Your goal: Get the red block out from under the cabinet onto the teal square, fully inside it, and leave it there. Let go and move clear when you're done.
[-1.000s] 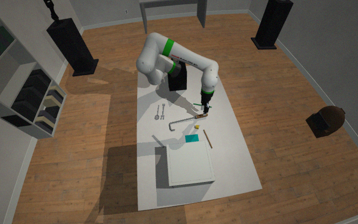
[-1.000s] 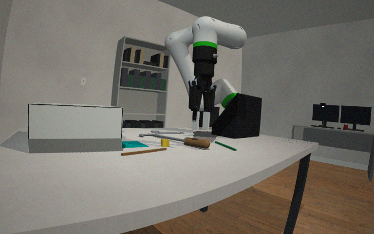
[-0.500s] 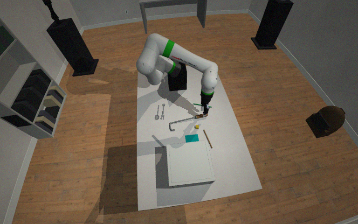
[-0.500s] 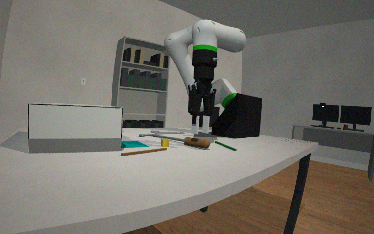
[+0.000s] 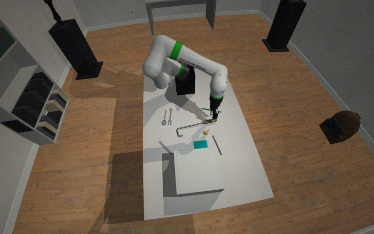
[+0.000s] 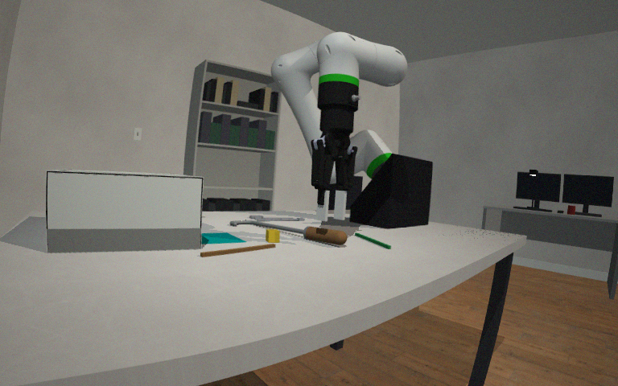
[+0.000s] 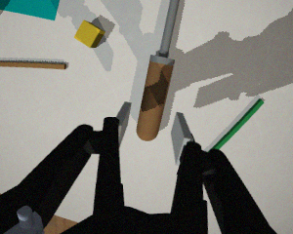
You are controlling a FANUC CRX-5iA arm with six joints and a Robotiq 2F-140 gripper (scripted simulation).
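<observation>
My gripper is now 110 mm short of the yellow cube, 70 mm to the left of it and 70 mm above it. Round my hand: tool (60 mm ahead, 130 mm to the right, 70 mm below); then green stick (120 mm behind, 20 mm to the left, 80 mm below); then teal square (220 mm ahead, 120 mm to the right, 90 mm below).
</observation>
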